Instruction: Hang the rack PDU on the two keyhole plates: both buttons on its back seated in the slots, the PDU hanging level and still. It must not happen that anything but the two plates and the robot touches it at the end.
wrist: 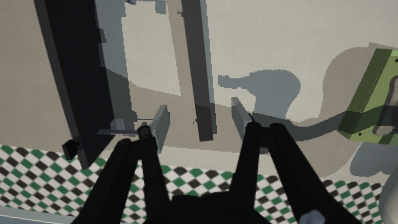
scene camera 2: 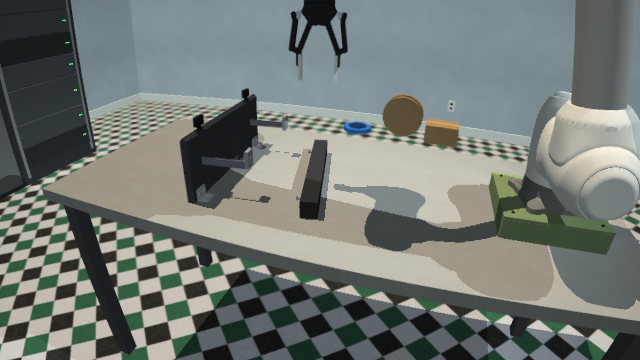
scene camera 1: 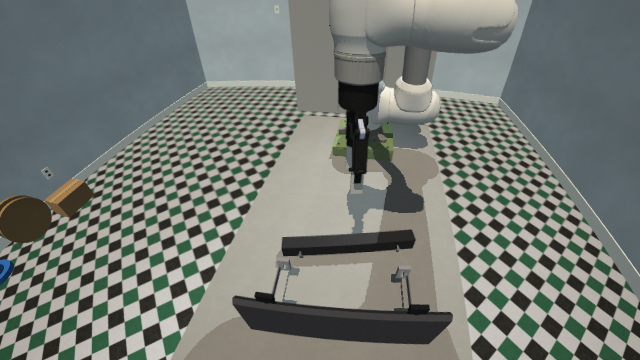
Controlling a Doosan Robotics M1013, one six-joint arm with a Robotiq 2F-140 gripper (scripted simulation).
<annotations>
A rack PDU (scene camera 2: pixel 310 193) is 89 cm from the lens. A dark back panel (scene camera 2: pixel 228 138) is 110 cm from the lens. The marked spots on the dark back panel and the rack PDU are 34 cm apart.
</annotations>
